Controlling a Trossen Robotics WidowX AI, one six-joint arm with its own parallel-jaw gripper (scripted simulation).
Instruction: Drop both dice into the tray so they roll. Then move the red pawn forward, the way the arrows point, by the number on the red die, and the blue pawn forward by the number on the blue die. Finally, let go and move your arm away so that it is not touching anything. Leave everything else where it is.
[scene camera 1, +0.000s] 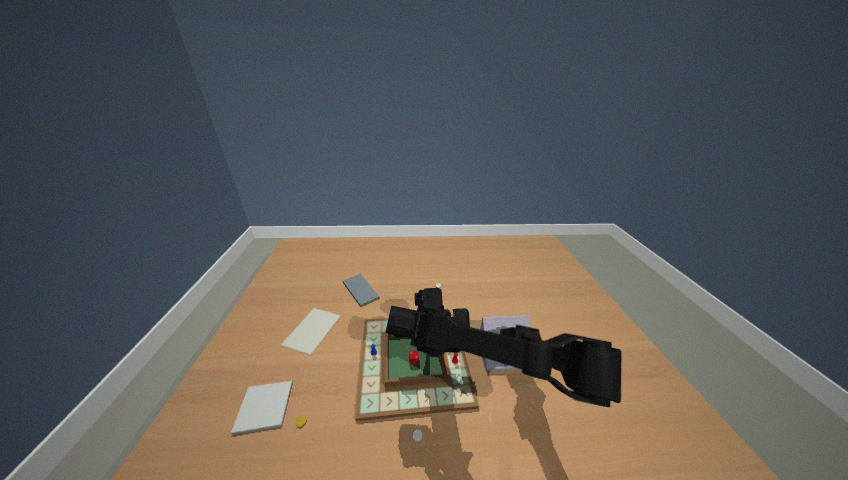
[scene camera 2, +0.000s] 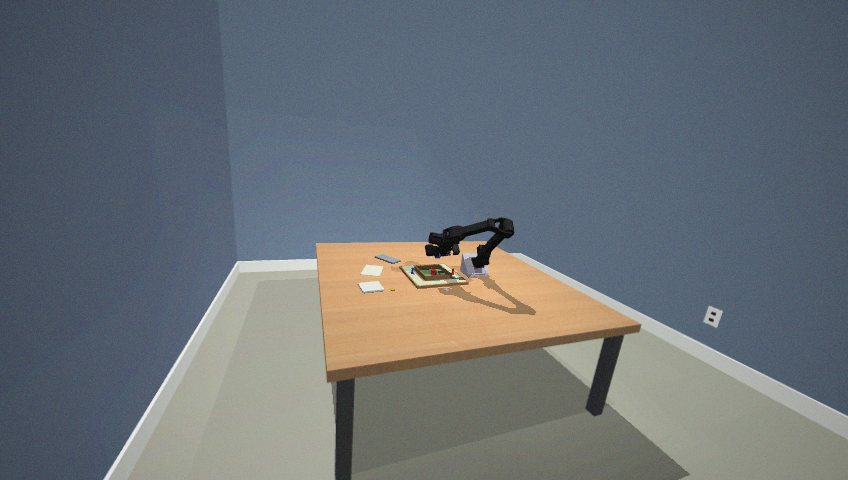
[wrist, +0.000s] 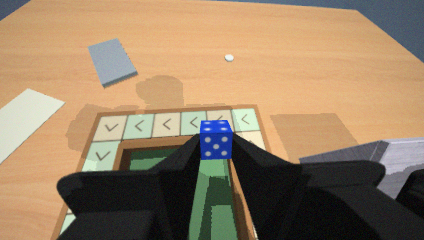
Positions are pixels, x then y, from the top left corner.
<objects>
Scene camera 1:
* gripper: 429, 319
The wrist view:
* gripper: 214, 137
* grey card: 112, 64
</objects>
